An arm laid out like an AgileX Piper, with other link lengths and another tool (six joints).
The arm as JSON. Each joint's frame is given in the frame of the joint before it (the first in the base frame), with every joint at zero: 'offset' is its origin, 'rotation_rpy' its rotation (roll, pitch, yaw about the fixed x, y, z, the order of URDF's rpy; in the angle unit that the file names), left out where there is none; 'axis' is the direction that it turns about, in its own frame. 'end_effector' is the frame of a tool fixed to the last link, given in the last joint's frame.
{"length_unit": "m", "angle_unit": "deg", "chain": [
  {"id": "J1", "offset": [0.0, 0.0, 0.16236], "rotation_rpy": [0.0, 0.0, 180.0], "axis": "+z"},
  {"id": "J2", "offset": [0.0, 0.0, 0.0], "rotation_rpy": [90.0, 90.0, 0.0], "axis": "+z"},
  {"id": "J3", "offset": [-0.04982, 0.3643, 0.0], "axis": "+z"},
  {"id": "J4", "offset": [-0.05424, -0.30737, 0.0], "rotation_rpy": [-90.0, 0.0, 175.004], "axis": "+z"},
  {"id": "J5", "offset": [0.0, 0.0, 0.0], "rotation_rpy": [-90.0, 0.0, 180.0], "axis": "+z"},
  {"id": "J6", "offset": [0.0, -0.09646, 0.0], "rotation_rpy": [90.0, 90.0, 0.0], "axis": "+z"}
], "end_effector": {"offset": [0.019, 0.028, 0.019], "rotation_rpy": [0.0, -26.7, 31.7]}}
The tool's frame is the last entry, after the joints.
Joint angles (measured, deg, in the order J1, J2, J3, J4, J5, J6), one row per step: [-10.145 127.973 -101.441 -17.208 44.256 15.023]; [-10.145 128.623 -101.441 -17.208 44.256 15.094]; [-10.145 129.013 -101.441 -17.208 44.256 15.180]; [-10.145 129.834 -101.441 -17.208 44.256 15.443]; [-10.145 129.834 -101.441 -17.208 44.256 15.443]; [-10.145 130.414 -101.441 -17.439 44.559 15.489]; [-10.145 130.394 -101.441 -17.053 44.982 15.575]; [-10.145 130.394 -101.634 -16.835 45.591 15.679]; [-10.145 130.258 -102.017 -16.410 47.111 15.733]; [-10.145 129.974 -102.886 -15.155 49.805 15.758]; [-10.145 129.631 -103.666 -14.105 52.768 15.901]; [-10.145 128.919 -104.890 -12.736 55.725 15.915]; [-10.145 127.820 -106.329 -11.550 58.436 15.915]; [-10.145 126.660 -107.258 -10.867 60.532 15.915]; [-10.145 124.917 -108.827 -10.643 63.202 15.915]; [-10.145 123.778 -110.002 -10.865 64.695 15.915]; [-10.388 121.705 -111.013 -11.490 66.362 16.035]
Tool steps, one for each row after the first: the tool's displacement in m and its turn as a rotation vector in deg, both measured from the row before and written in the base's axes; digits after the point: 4 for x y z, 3 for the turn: [0.0006 -0.0001 -0.0066 0.141 0.620 -0.063]; [0.0003 0.0000 -0.0040 0.100 0.360 -0.076]; [0.0006 0.0000 -0.0084 0.238 0.736 -0.235]; [0.0000 0.0000 0.0000 0.000 0.000 0.000]; [-0.0003 -0.0004 -0.0058 -0.075 0.887 -0.031]; [-0.0009 0.0007 -0.0001 0.393 0.301 -0.349]; [-0.0006 0.0003 0.0008 0.228 0.333 -0.345]; [-0.0019 0.0007 0.0030 0.395 0.870 -0.617]; [-0.0026 0.0020 0.0065 1.123 1.256 -1.183]; [-0.0037 0.0020 0.0068 1.036 1.558 -1.215]; [-0.0026 0.0026 0.0128 1.204 0.737 -1.126]; [-0.0022 0.0023 0.0180 0.960 -0.058 -0.905]; [-0.0032 0.0017 0.0161 0.535 -0.129 -0.575]; [-0.0045 0.0010 0.0255 -0.015 -0.697 -0.535]; [-0.0028 -0.0001 0.0176 -0.412 -0.787 -0.236]; [-0.0074 -0.0024 0.0259 -0.877 -1.335 -0.597]
